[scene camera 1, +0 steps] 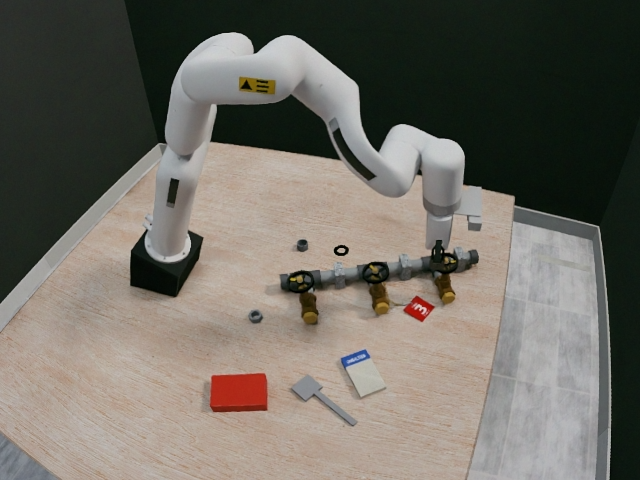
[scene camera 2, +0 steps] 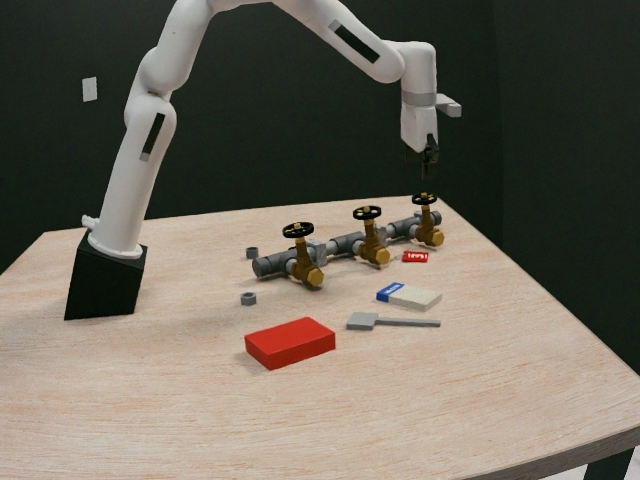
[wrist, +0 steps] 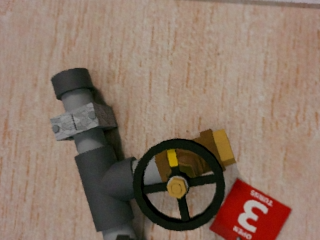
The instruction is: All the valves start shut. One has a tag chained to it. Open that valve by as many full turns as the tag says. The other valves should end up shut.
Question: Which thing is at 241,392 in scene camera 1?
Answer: A red block.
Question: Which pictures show the blue-and-white card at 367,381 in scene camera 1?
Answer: Scene camera 1 and scene camera 2 only.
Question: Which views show the red block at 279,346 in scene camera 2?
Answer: Scene camera 1 and scene camera 2 only.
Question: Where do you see a blue-and-white card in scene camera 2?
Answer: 399,294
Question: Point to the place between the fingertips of my gripper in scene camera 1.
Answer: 438,249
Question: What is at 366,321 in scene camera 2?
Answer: A grey paddle tool.
